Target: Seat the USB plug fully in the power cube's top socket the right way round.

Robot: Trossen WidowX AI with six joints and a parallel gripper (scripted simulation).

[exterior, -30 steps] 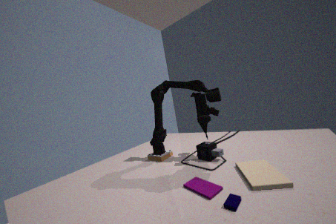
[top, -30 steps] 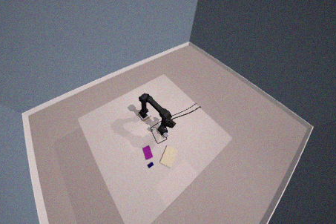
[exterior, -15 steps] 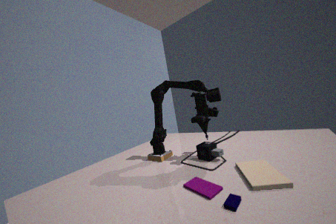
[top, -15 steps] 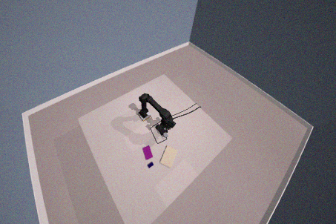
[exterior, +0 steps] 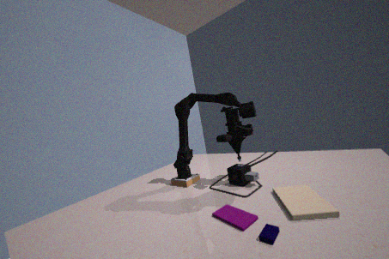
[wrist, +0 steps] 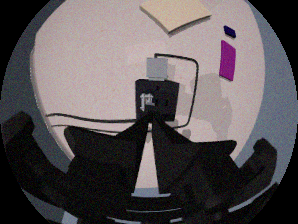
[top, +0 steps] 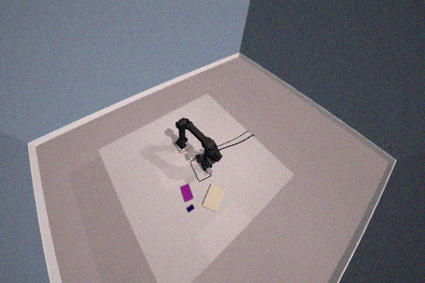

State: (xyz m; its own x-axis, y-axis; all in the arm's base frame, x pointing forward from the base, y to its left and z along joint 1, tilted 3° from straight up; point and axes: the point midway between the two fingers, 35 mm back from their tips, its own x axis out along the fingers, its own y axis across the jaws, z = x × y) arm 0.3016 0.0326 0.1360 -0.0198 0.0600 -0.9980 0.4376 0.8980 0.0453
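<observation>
My gripper tip is now 2 cm above the USB plug. Also, from my gripper tip: magenta flat block 29 cm to the right, 13 cm below, 5 cm ahead; dark blue block 34 cm to the right, 16 cm ahead, 13 cm below; tan flat slab 23 cm ahead, 16 cm to the right, 13 cm below.
</observation>
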